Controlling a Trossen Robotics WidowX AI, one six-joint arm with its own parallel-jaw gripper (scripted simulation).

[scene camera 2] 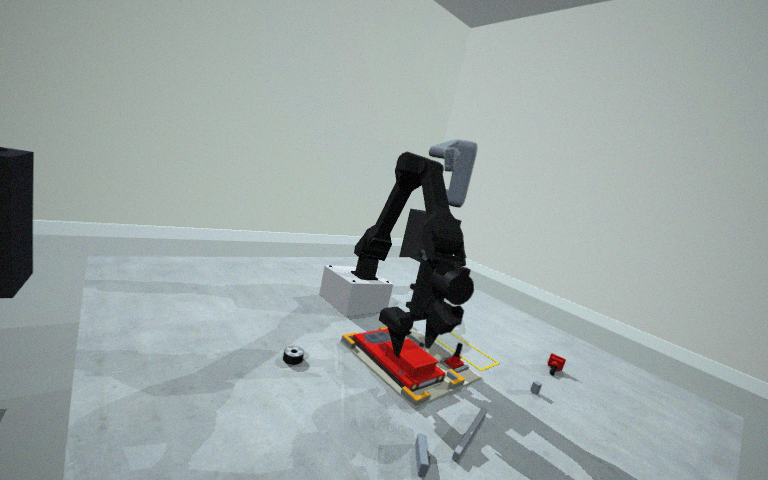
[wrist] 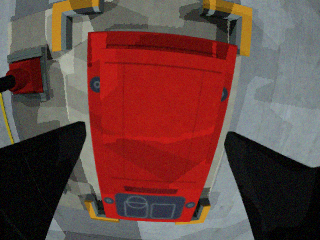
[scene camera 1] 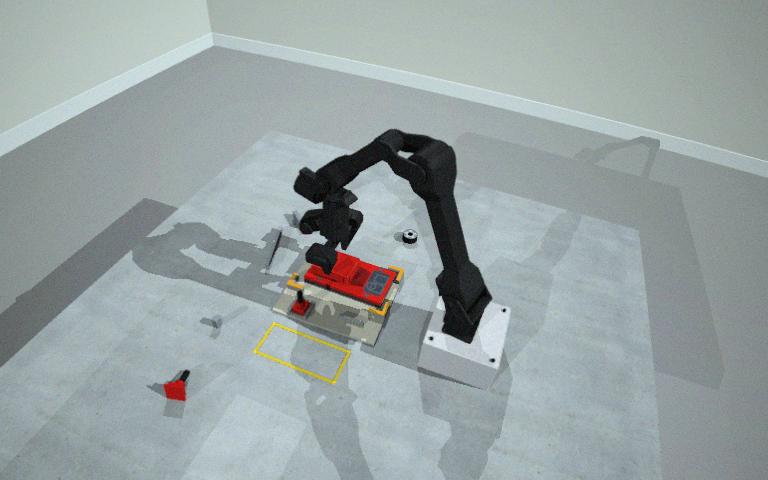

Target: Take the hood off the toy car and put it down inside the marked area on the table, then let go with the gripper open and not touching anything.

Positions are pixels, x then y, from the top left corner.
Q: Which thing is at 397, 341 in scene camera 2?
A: The gripper.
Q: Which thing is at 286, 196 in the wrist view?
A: The gripper.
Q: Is the gripper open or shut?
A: Open.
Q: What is the gripper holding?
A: Nothing.
